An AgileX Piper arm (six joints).
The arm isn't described. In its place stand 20 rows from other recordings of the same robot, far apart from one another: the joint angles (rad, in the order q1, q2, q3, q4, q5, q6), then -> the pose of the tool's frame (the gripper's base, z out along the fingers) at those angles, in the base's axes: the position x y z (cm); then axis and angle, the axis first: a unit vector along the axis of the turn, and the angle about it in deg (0 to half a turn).
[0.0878, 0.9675, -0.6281, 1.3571, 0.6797, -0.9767] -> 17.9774 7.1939 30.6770 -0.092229 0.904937 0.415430 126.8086
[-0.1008, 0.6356, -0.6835, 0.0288, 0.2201, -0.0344] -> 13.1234 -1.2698 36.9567 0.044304 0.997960 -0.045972 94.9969
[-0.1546, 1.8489, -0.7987, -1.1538, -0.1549, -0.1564] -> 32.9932 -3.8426 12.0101 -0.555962 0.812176 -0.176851 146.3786
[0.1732, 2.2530, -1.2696, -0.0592, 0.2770, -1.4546] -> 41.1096 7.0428 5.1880 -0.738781 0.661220 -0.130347 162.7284
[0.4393, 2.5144, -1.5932, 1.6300, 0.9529, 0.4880] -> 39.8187 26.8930 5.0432 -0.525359 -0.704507 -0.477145 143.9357
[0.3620, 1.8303, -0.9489, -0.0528, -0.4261, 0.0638] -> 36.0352 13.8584 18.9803 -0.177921 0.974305 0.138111 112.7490
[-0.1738, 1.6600, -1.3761, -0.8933, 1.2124, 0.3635] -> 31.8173 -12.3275 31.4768 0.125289 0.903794 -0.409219 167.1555
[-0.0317, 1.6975, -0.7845, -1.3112, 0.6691, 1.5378] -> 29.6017 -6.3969 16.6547 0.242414 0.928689 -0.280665 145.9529
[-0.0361, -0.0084, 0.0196, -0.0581, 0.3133, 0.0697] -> 5.3993 -0.3580 17.8858 0.032297 0.999325 -0.017479 103.5878
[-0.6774, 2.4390, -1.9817, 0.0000, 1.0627, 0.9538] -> 38.5486 -31.0073 11.5680 0.728104 0.685401 0.009520 172.1687
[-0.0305, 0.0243, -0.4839, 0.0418, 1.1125, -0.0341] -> -0.1731 0.3465 26.8910 -0.002855 0.999978 0.006067 122.3704
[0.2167, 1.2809, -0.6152, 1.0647, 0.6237, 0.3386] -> 21.0729 9.3992 22.4002 0.402168 0.825176 0.396667 174.1211
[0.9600, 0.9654, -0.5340, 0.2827, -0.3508, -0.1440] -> 12.4765 16.2998 31.2703 -0.328208 0.843341 0.425507 103.2206
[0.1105, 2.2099, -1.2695, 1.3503, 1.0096, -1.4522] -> 38.9313 11.8833 10.4608 -0.261216 0.852645 0.452507 156.1760
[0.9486, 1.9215, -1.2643, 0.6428, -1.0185, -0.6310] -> 28.8299 32.2283 28.4584 -0.223887 0.952972 0.204251 74.9484
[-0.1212, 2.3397, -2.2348, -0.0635, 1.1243, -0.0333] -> 50.8665 -6.7201 23.4050 0.036423 0.998169 -0.048285 155.7980
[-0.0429, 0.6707, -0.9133, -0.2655, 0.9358, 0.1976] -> 10.5930 -2.3788 38.1377 0.096625 0.989507 -0.107421 124.1184
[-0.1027, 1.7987, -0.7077, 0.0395, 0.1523, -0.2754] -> 28.9841 -2.9324 10.6390 -0.067372 0.997197 -0.032534 156.5205
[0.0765, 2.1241, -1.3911, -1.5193, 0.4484, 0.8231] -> 46.0678 -0.4203 15.8645 -0.254468 0.905539 -0.339478 139.7632
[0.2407, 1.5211, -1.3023, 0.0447, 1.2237, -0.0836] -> 28.6047 7.4150 30.7053 -0.156106 0.987277 0.030249 167.8904
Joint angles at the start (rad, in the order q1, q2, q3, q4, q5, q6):
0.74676, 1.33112, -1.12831, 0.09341, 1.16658, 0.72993
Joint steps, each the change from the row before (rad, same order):
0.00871, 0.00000, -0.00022, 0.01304, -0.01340, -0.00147
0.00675, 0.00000, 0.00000, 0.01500, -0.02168, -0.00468
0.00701, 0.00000, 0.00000, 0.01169, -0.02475, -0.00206
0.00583, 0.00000, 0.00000, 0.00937, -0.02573, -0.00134
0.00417, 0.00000, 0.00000, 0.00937, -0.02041, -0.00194
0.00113, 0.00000, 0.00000, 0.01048, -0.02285, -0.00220
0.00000, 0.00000, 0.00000, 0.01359, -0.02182, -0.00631
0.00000, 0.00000, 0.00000, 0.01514, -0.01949, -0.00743
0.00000, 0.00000, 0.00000, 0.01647, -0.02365, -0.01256
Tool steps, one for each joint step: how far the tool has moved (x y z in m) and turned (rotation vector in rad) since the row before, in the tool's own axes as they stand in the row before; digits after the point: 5 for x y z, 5 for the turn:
0.00135, 0.00315, 0.00009, -0.01930, 0.00014, -0.00457
0.00058, 0.00340, 0.00011, -0.02563, -0.00521, -0.00483
0.00023, 0.00341, 0.00014, -0.02539, -0.00943, -0.00352
-0.00017, 0.00312, 0.00012, -0.02424, -0.01189, -0.00244
-0.00012, 0.00250, 0.00009, -0.02039, -0.00846, -0.00127
-0.00081, 0.00218, 0.00001, -0.02208, -0.01082, 0.00200
-0.00081, 0.00210, -0.00003, -0.02307, -0.00890, 0.00072
-0.00059, 0.00204, -0.00002, -0.02238, -0.00653, 0.00067
-0.00085, 0.00234, -0.00003, -0.02569, -0.00935, -0.00345

